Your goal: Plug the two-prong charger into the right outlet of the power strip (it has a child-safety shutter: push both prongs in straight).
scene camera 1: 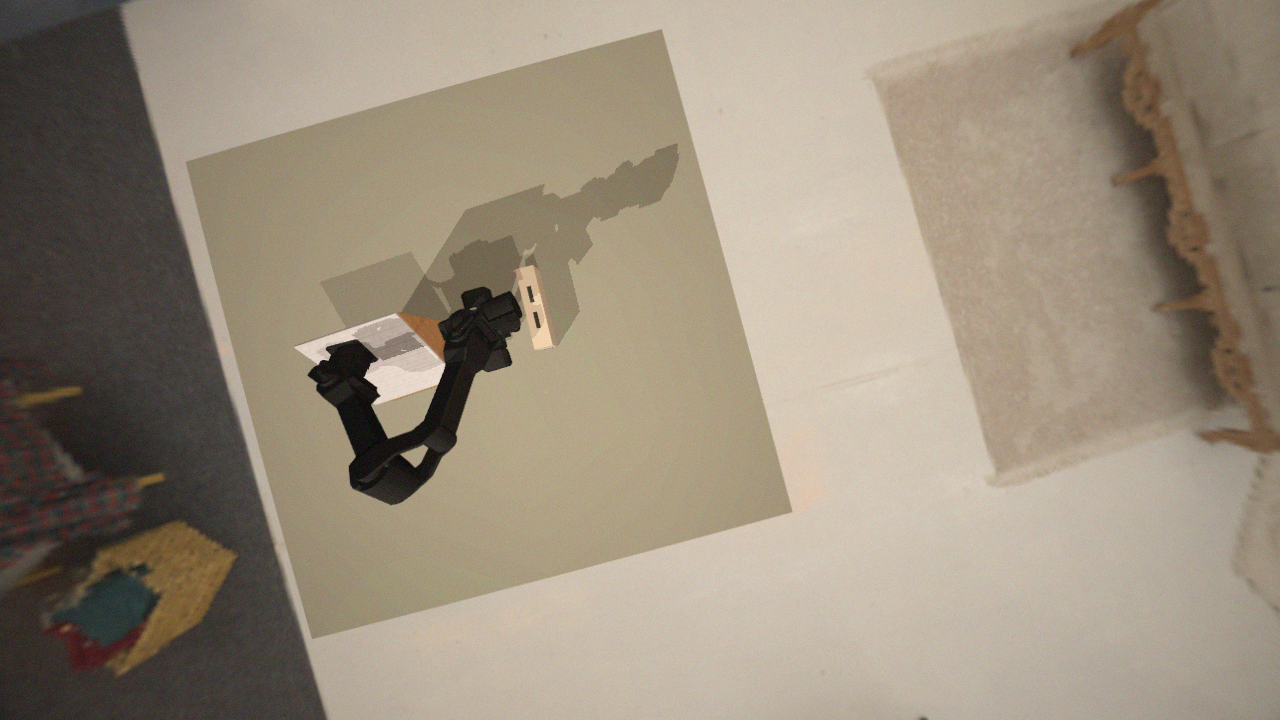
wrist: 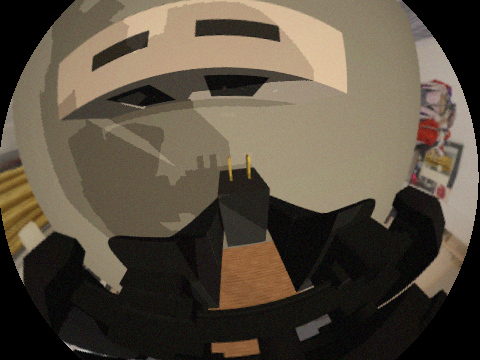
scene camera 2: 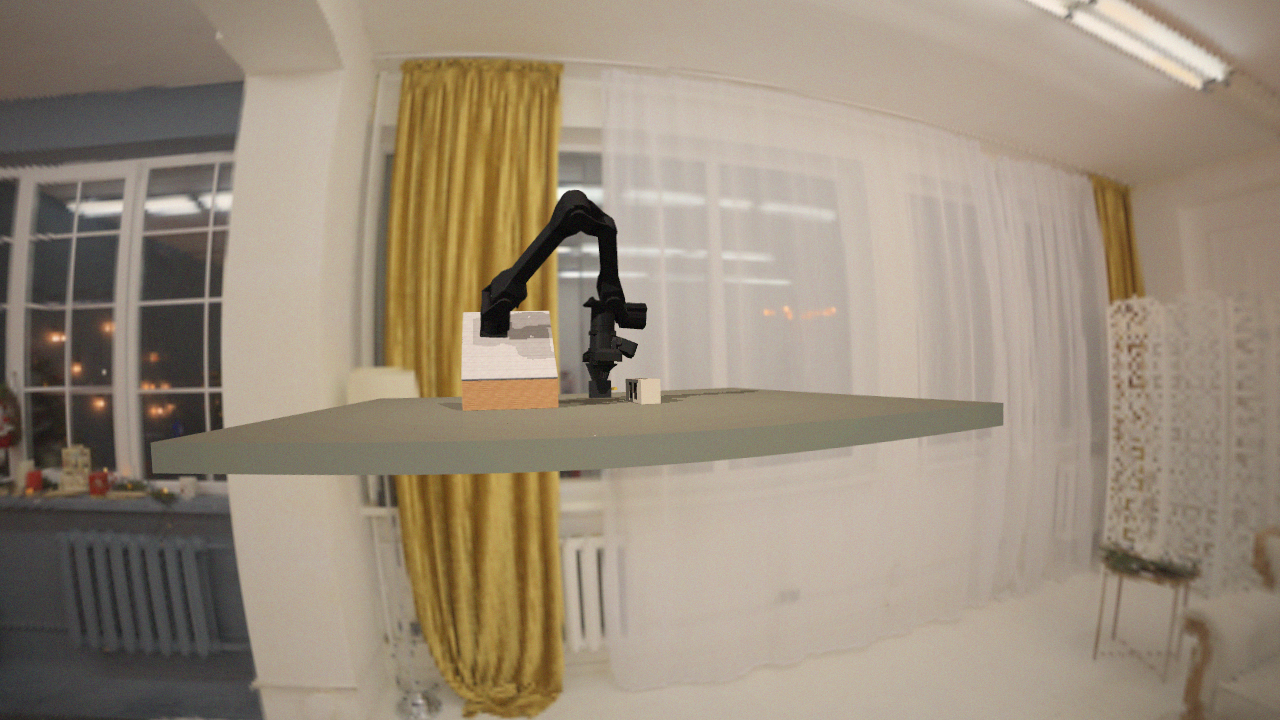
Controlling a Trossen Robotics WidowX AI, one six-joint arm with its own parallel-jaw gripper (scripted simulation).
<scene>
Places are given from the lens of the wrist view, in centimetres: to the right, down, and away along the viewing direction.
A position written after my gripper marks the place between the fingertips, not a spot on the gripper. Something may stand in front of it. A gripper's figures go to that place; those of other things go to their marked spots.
my gripper [wrist: 240, 199]: 0, 2, 10
dark grey charger [wrist: 243, 196]: 0, 1, 6
</scene>
